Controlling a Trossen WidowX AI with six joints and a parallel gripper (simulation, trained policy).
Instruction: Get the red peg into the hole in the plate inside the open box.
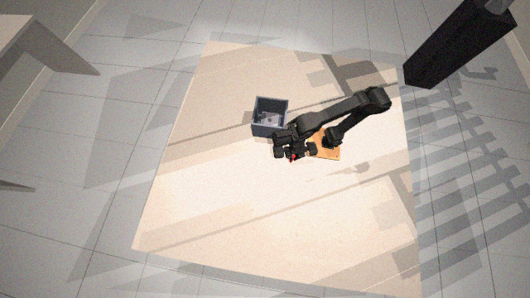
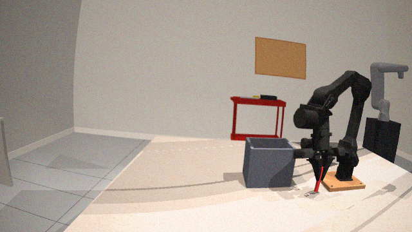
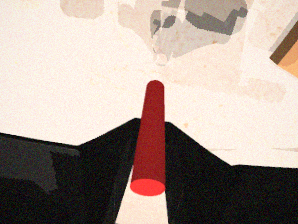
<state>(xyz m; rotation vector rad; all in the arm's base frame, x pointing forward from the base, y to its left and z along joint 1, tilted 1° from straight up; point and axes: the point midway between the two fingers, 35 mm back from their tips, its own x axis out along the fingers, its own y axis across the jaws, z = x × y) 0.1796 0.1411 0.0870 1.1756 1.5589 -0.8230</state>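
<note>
Now: gripper tip 19 cm to the left of the light grey plate, 15 cm short of it and 2 cm above it. Also, from my gripper tip: red peg: 1 cm to the right.
</note>
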